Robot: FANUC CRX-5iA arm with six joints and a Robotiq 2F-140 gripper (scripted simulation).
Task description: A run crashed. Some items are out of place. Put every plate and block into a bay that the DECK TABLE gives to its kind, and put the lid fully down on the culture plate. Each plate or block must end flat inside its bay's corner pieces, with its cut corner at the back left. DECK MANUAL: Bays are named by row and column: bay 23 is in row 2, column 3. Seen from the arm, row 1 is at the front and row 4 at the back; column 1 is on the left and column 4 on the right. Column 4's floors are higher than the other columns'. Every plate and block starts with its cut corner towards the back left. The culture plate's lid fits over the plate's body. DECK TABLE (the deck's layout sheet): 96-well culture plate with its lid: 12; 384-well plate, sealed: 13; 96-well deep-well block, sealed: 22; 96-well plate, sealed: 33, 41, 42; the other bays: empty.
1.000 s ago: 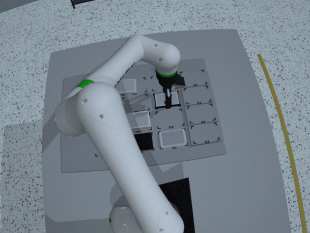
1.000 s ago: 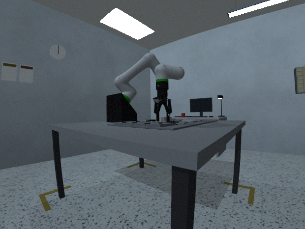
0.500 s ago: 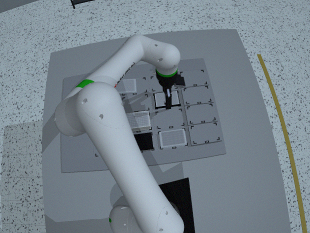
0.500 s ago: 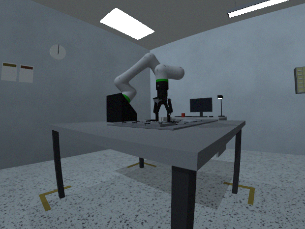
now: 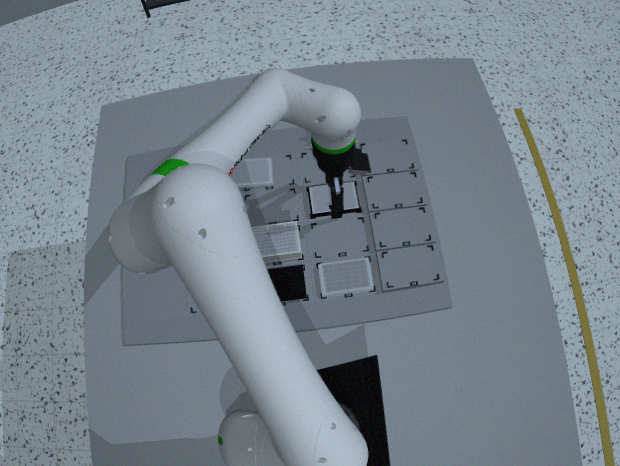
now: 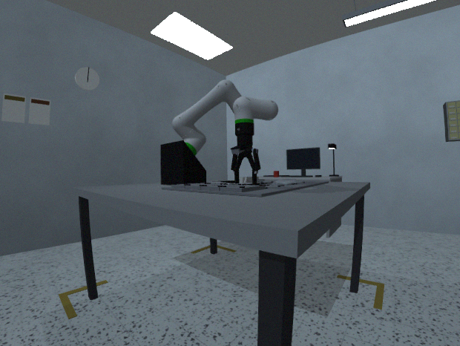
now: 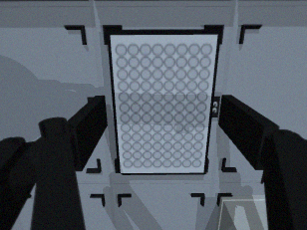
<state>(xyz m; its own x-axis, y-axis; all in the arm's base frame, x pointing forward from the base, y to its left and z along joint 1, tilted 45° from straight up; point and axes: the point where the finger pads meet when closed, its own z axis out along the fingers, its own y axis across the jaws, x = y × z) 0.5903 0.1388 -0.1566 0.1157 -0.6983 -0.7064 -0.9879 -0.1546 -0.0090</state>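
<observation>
Now: hand 20 mm above the dark-sided plate. Also, from my hand: 96-well plate 230 mm to the left, 80 mm ahead, 20 mm below; black lid 230 mm behind, 140 mm to the left, 20 mm below; deep-well block 150 mm to the left, 120 mm behind, 10 mm below.
</observation>
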